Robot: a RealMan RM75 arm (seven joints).
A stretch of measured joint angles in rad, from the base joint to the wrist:
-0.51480, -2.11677, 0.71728, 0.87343, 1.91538, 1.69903, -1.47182
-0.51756, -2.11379, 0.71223, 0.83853, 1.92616, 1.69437, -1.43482
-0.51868, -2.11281, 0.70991, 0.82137, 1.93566, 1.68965, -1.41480
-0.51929, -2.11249, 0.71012, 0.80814, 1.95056, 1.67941, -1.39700
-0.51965, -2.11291, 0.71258, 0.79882, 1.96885, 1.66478, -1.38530
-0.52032, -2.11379, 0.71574, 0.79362, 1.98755, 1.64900, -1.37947
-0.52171, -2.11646, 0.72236, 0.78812, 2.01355, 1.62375, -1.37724
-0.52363, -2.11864, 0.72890, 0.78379, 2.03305, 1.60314, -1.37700
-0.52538, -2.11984, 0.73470, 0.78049, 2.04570, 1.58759, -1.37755
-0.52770, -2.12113, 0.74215, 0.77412, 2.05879, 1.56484, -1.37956
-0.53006, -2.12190, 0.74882, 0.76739, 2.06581, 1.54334, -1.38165
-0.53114, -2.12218, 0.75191, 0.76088, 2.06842, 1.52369, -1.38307
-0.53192, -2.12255, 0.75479, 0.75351, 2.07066, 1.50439, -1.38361
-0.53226, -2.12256, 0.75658, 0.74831, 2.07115, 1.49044, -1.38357
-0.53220, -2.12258, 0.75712, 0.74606, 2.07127, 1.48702, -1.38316
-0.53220, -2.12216, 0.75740, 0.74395, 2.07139, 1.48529, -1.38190
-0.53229, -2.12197, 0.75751, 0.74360, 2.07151, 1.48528, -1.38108
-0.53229, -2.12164, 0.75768, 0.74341, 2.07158, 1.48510, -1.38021
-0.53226, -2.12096, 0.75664, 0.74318, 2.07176, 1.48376, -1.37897
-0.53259, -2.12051, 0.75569, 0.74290, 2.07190, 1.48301, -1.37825
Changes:
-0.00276, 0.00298, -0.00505, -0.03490, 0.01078, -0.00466, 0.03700
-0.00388, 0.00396, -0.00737, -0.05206, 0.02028, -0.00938, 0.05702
-0.00449, 0.00428, -0.00716, -0.06529, 0.03518, -0.01962, 0.07482
-0.00485, 0.00386, -0.00470, -0.07461, 0.05347, -0.03425, 0.08652
-0.00552, 0.00298, -0.00154, -0.07981, 0.07217, -0.05003, 0.09235
-0.00691, 0.00031, 0.00508, -0.08531, 0.09817, -0.07528, 0.09458
-0.00883, -0.00187, 0.01162, -0.08964, 0.11767, -0.09589, 0.09482
-0.01058, -0.00307, 0.01742, -0.09294, 0.13032, -0.11144, 0.09427
-0.01290, -0.00436, 0.02487, -0.09931, 0.14341, -0.13419, 0.09226
-0.01526, -0.00513, 0.03154, -0.10604, 0.15043, -0.15569, 0.09017
-0.01634, -0.00541, 0.03463, -0.11255, 0.15304, -0.17534, 0.08875
-0.01712, -0.00578, 0.03751, -0.11992, 0.15528, -0.19464, 0.08821
-0.01746, -0.00579, 0.03930, -0.12512, 0.15577, -0.20859, 0.08825
-0.01740, -0.00581, 0.03984, -0.12737, 0.15589, -0.21201, 0.08866
-0.01740, -0.00539, 0.04012, -0.12948, 0.15601, -0.21374, 0.08992
-0.01749, -0.00520, 0.04023, -0.12983, 0.15613, -0.21375, 0.09074
-0.01749, -0.00487, 0.04040, -0.13002, 0.15620, -0.21393, 0.09161
-0.01746, -0.00419, 0.03936, -0.13025, 0.15638, -0.21527, 0.09285
-0.01779, -0.00374, 0.03841, -0.13053, 0.15652, -0.21602, 0.09357

